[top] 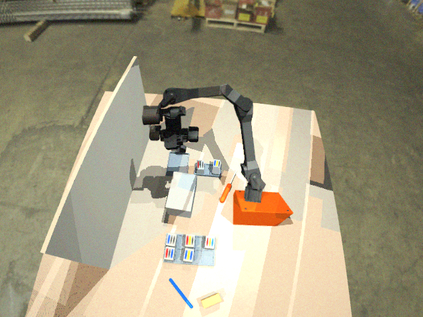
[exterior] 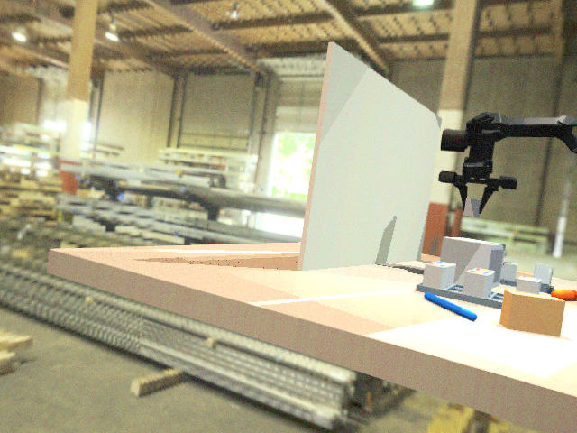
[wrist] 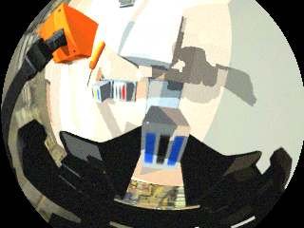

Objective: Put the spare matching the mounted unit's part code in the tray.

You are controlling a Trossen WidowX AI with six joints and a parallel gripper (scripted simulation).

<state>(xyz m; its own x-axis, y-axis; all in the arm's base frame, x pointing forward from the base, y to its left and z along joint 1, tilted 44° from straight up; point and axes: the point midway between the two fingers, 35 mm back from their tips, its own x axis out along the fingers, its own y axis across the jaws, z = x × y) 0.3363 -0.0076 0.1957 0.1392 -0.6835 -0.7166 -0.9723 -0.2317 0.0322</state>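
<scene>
Right now my gripper tip is 16 cm above the light blue tray. Round my gripper tip: dark spare rack (15 cm behind, 37 cm to the left, 16 cm below); then tall grey panel (17 cm ahead, 18 cm to the left, 6 cm above); then white mounted unit (7 cm behind, 17 cm to the left, 11 cm below).
</scene>
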